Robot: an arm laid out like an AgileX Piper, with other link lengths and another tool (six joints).
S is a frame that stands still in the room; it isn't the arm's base.
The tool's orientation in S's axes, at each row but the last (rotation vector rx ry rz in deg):
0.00, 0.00, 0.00
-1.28, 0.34, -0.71
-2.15, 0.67, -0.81
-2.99, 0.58, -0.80
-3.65, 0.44, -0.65
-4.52, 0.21, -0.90
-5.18, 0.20, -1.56
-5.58, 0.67, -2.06
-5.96, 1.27, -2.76
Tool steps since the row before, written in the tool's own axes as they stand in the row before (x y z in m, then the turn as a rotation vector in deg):
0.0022, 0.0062, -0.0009, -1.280, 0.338, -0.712
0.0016, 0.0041, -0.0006, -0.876, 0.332, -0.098
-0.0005, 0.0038, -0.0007, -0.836, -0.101, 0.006
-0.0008, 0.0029, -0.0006, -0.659, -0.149, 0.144
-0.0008, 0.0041, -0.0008, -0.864, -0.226, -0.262
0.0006, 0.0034, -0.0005, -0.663, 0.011, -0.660
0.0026, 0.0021, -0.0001, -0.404, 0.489, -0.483
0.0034, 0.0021, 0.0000, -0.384, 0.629, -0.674
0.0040, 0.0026, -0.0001, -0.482, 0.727, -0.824
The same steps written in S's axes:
0.0022, 0.0062, -0.0009, -1.280, 0.338, -0.712
0.0016, 0.0041, -0.0007, -0.872, 0.341, -0.100
-0.0005, 0.0038, -0.0008, -0.837, -0.089, 0.019
-0.0008, 0.0029, -0.0007, -0.659, -0.132, 0.158
-0.0008, 0.0040, -0.0011, -0.869, -0.232, -0.241
0.0007, 0.0033, -0.0008, -0.666, -0.031, -0.657
0.0027, 0.0020, -0.0003, -0.393, 0.454, -0.524
0.0035, 0.0020, -0.0002, -0.371, 0.574, -0.728
0.0041, 0.0024, -0.0004, -0.468, 0.661, -0.886

